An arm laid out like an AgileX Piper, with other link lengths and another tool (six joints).
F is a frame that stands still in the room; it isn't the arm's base.
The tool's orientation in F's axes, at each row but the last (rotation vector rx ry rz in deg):
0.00, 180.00, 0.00
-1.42, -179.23, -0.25
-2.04, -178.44, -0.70
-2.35, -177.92, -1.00
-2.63, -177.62, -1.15
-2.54, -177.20, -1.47
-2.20, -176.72, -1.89
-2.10, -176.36, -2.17
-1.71, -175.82, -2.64
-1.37, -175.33, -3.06
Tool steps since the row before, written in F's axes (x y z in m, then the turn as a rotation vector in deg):
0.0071, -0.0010, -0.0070, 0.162, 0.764, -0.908
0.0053, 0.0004, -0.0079, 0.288, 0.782, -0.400
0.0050, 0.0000, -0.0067, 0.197, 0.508, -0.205
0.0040, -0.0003, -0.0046, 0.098, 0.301, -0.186
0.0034, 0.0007, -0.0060, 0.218, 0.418, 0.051
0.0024, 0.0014, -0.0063, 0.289, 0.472, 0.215
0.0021, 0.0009, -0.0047, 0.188, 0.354, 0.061
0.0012, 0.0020, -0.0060, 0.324, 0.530, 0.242
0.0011, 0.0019, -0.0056, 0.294, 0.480, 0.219
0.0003, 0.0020, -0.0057, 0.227, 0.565, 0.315
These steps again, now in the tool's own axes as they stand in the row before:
-0.0071, -0.0010, 0.0070, -0.162, 0.764, 0.908
-0.0054, 0.0005, 0.0078, -0.281, 0.785, 0.398
-0.0052, 0.0001, 0.0066, -0.191, 0.511, 0.204
-0.0042, -0.0002, 0.0044, -0.097, 0.301, 0.186
-0.0036, 0.0007, 0.0059, -0.203, 0.425, -0.054
-0.0027, 0.0014, 0.0062, -0.265, 0.484, -0.220
-0.0023, 0.0009, 0.0046, -0.176, 0.360, -0.064
-0.0015, 0.0019, 0.0060, -0.296, 0.543, -0.248
-0.0015, 0.0018, 0.0056, -0.268, 0.492, -0.225
-0.0007, 0.0018, 0.0057, -0.193, 0.579, -0.312

